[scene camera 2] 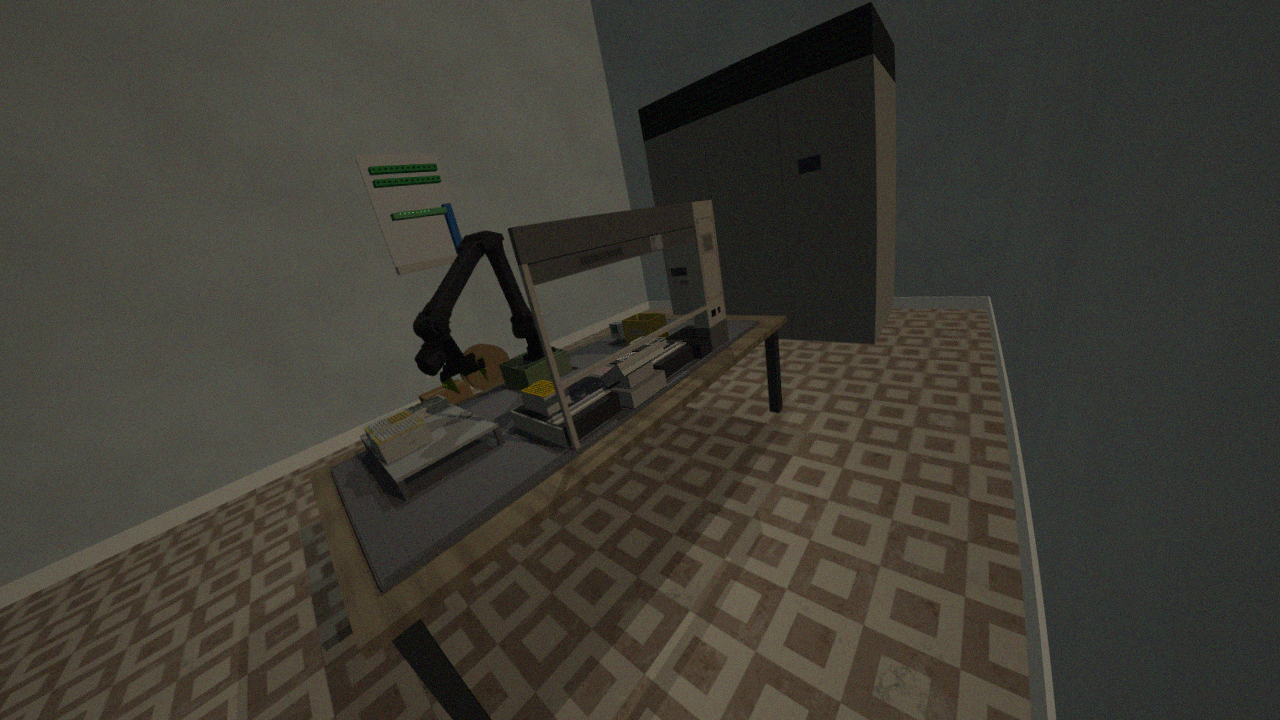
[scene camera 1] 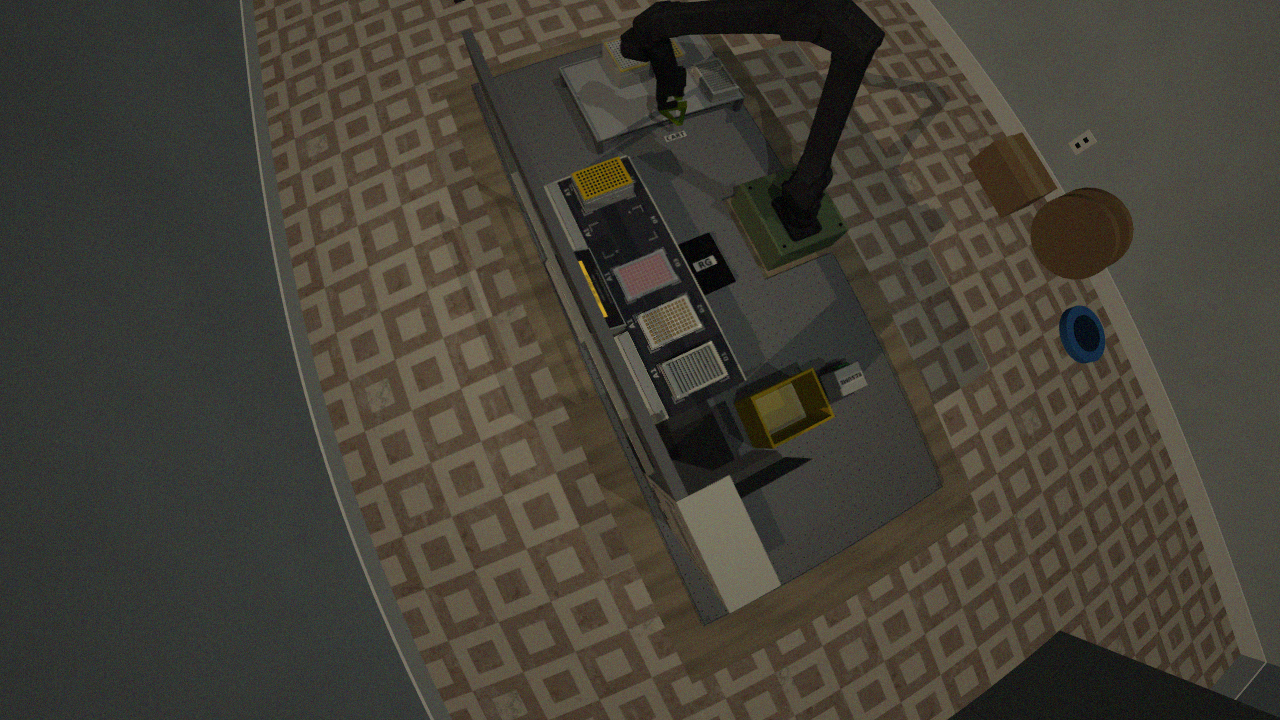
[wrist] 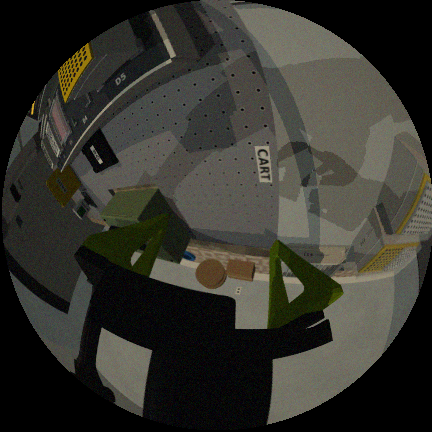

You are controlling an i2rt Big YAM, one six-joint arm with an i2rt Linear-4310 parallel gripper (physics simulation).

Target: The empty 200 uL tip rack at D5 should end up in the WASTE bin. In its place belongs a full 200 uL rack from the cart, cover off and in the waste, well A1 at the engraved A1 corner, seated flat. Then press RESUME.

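Frame: origin at the arm's base, x ahead, y left, z up, level; millimetres.
Seen in the pictures: gripper, fingertip midpoint: (scene camera 2: pixel 473 386) (scene camera 1: pixel 679 112) (wrist: pixel 222 233); arm's base, link origin: (scene camera 2: pixel 540 355) (scene camera 1: pixel 795 217).
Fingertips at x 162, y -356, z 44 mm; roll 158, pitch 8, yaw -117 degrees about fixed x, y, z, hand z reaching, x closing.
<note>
Pixels of each thing's top centre, then the offset from my fingertips to it. "spot": a spot on its surface instead.
- yellow-topped rack, top centre: (scene camera 1: pixel 602 177) (scene camera 2: pixel 542 387) dy +105, dx +252, dz -13 mm
- cart, top centre: (wrist: pixel 375 203) (scene camera 1: pixel 652 79) (scene camera 2: pixel 423 430) dy -187, dx -16, dz -67 mm
- yellow-edged rack, top centre: (wrist: pixel 392 264) (scene camera 2: pixel 387 418) dy -255, dx -68, dz -3 mm
- yellow waste bin, top centre: (scene camera 1: pixel 793 407) (scene camera 2: pixel 642 316) (wrist: pixel 53 194) dy +763, dx +88, dz +2 mm
- pale object, top centre: (scene camera 1: pixel 776 410) dy +763, dx +88, dz -102 mm
- RESUME button box, top centre: (scene camera 1: pixel 851 378) (scene camera 2: pixel 618 322) (wrist: pixel 76 214) dy +767, dx -86, dz -29 mm
- slotted pale labware piece, top centre: (wrist: pixel 309 271) (scene camera 1: pixel 715 75) (scene camera 2: pixel 425 404) dy -122, dx -179, dz -42 mm
- pink plate, top centre: (scene camera 1: pixel 645 273) (wrist: pixel 55 121) (scene camera 2: pixel 603 369) dy +353, dx +246, dz -60 mm
- tan-welled rack, top centre: (scene camera 1: pixel 669 320) (wrist: pixel 51 139) (scene camera 2: pixel 627 356) dy +477, dx +243, dz -60 mm
- slotted reservoir, top centre: (scene camera 1: pixel 695 369) (scene camera 2: pixel 647 340) (wrist: pixel 46 154) dy +600, dx +241, dz -43 mm
- black RG pad, top centre: (scene camera 1: pixel 705 262) (wrist: pixel 94 155) dy +362, dx +83, dz -119 mm
- machine's upright frame, surface spot: (scene camera 2: pixel 550 358) spot: dy +45, dx +449, dz +124 mm
The yellow-topped rack (scene camera 1: pixel 602 179) (scene camera 2: pixel 540 394) (wrist: pixel 75 70) sits at D5 on the deck, with dark open holes. My gripper (scene camera 1: pixel 676 111) (scene camera 2: pixel 466 377) (wrist: pixel 222 233) is open and empty, above the cart's edge near the CART label. On the cart (scene camera 1: pixel 581 96) (scene camera 2: pixel 460 437) (wrist: pixel 340 100), a tip rack (scene camera 1: pixel 623 56) (wrist: pixel 417 215) stands beside another yellow-edged rack (wrist: pixel 390 257), partly hidden by the arm in scene camera 1. Whether they have covers is unclear. The yellow waste bin (scene camera 1: pixel 819 394) (scene camera 2: pixel 644 324) (wrist: pixel 63 186) holds a pale object (scene camera 1: pixel 778 405). The RESUME button box (scene camera 1: pixel 850 379) stands beside the bin.
A slotted pale labware piece (scene camera 1: pixel 717 78) is on the cart's near-base side. D3 holds a pink plate (scene camera 1: pixel 646 274), D2 a tan-welled rack (scene camera 1: pixel 669 321), D1 a slotted reservoir (scene camera 1: pixel 694 369). A black RG pad (scene camera 1: pixel 718 275) lies beside the deck. The machine's upright frame (scene camera 2: pixel 550 358) borders it.
</note>
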